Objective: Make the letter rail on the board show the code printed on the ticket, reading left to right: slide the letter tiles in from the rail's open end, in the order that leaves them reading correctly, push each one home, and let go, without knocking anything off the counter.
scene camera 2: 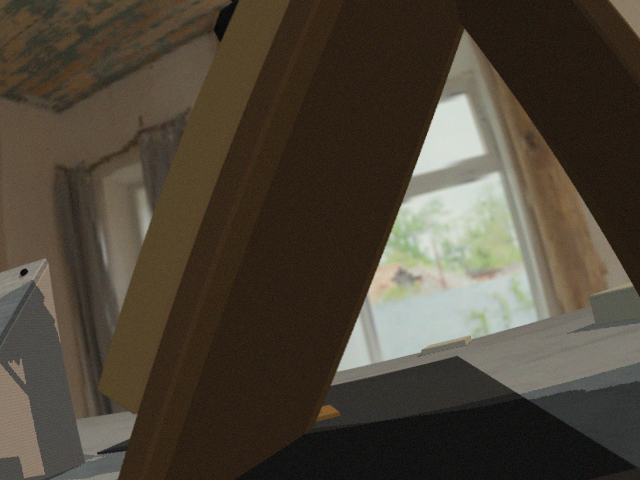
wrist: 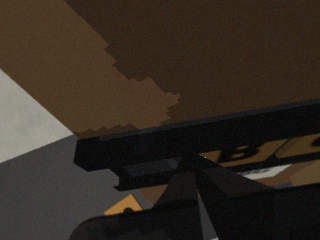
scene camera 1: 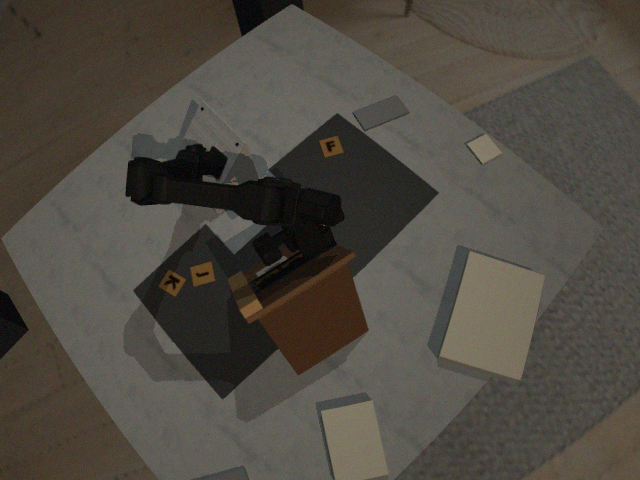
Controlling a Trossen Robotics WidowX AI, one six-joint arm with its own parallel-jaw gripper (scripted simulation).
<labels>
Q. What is my gripper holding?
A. Nothing.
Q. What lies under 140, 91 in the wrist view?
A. A brown board.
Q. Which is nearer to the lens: the grey slab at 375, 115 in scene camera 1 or the cream block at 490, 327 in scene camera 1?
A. The cream block.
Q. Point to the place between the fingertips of my gripper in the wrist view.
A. At 190, 160
</labels>
